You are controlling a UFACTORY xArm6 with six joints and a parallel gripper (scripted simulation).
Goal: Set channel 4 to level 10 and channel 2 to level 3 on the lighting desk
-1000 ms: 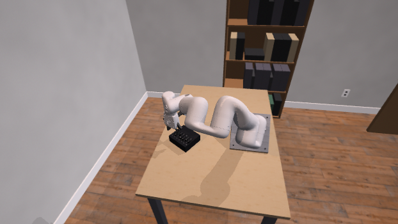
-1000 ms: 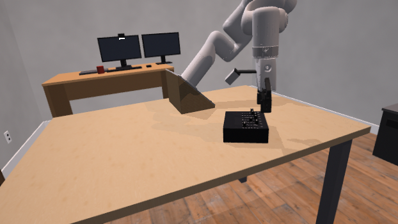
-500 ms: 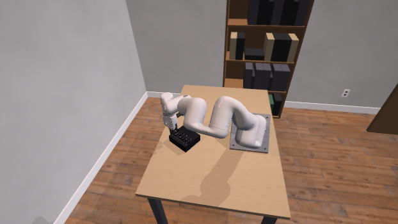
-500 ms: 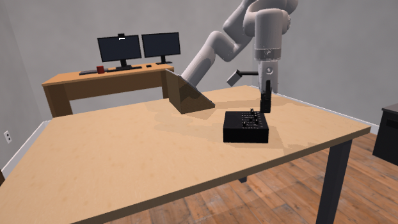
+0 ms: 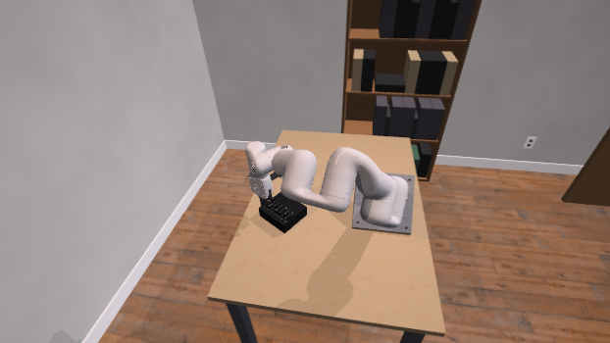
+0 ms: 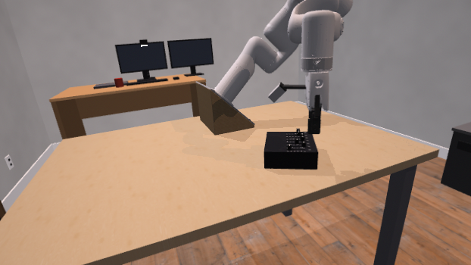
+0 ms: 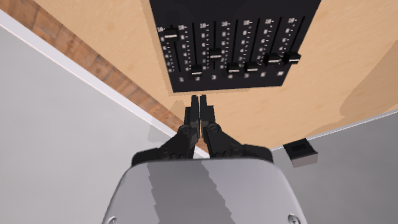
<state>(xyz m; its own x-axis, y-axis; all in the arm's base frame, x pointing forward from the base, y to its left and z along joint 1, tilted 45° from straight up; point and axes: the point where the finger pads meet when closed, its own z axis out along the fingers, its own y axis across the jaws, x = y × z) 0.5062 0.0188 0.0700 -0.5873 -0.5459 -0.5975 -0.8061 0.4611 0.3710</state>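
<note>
Right now the channel 2 cap is 1 cm behind my hand, 2 cm to the right of it and 5 cm below it. Also, from my hand: channel 3 cap (4 cm behind, 2 cm to the right, 5 cm below); then channel 4 cap (5 cm behind, 5 cm below); then channel 1 cap (2 cm behind, 7 cm to the right, 5 cm below).
</note>
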